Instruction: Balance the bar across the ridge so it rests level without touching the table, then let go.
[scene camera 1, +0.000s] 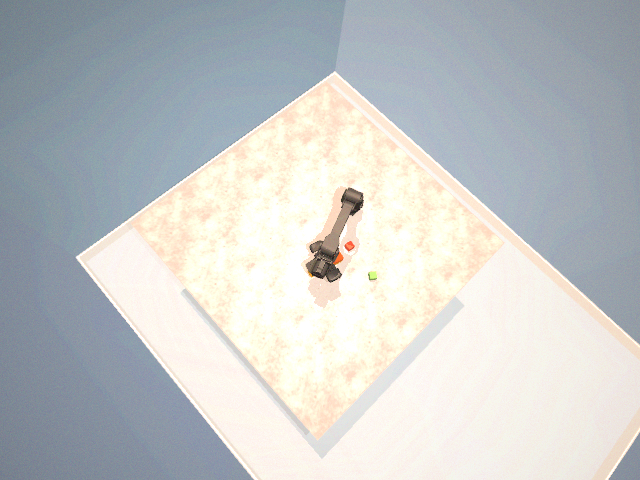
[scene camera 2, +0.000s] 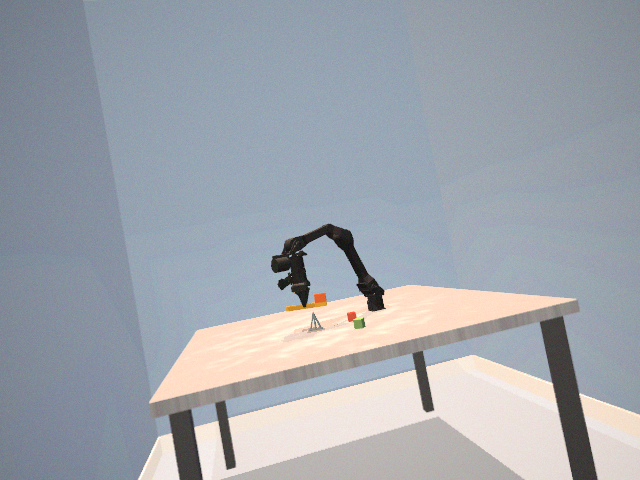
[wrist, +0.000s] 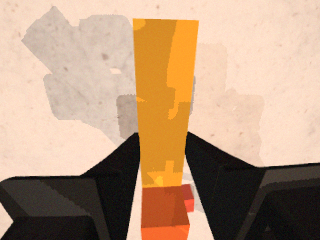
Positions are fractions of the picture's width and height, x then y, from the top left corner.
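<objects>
My gripper (wrist: 0.50, 0.57) is 12 cm from the lens. I also see a yellow-orange bar (wrist: 0.51, 0.21), and that bar is 9 cm from the lens.
</objects>
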